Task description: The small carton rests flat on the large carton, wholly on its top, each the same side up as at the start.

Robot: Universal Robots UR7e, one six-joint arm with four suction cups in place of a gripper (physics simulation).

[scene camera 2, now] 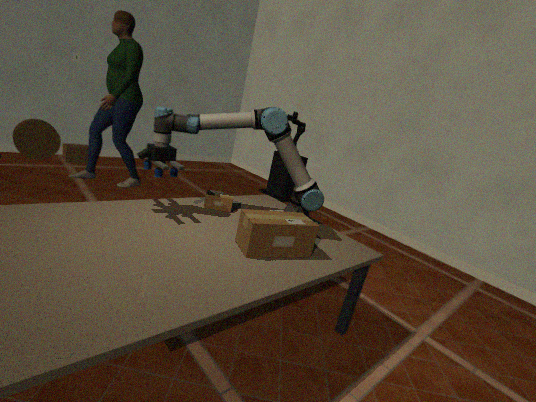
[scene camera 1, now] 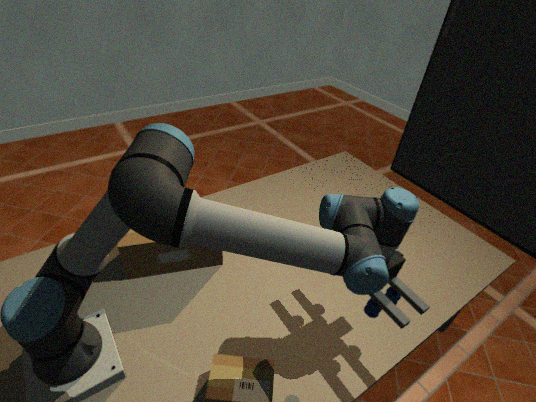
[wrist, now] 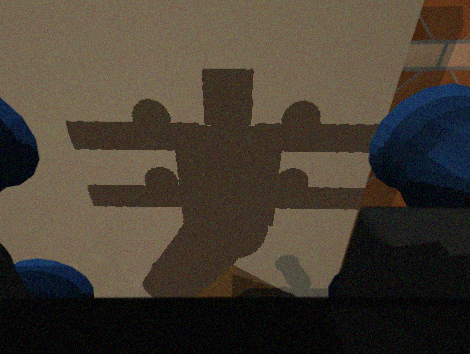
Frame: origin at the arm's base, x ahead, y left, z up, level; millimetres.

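Seen in the pictures: end effector, tool point: [scene camera 2: 160, 172] [wrist: 209, 226]; arm's base, origin of the base link: [scene camera 1: 70, 353].
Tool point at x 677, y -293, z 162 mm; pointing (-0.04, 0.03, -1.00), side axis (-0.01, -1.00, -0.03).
Observation:
Offsets run from my tool point to a thing's top centre. Level surfaces: height alone.
The small carton {dz -118, dx -351, dy +2 mm} [scene camera 1: 226, 372] [scene camera 2: 218, 203] [wrist: 220, 287] lies on the table; the lower frame edge cuts it off in scene camera 1, and a small part shows in the wrist view, partly in shadow. The large carton {dz -45, dx -325, dy +502 mm} [scene camera 1: 170, 257] [scene camera 2: 281, 237] stands apart from it, nearer the arm's base and partly behind the arm in scene camera 1. Its flat top shows taped and bare in scene camera 2. My gripper [scene camera 1: 383, 301] [scene camera 2: 160, 170] hangs above the table, off to one side of the small carton. Its blue cups touch nothing, so it is open and empty.
The table {dz -195 mm} [scene camera 1: 460, 250] [scene camera 2: 125, 280] [wrist: 75, 60] has an edge close to the gripper. A grey rounded shape [wrist: 292, 272], unclear, shows beside the small carton. A person in green [scene camera 2: 125, 75] stands beyond the table. A tall black panel [scene camera 1: 480, 125] stands past the table.

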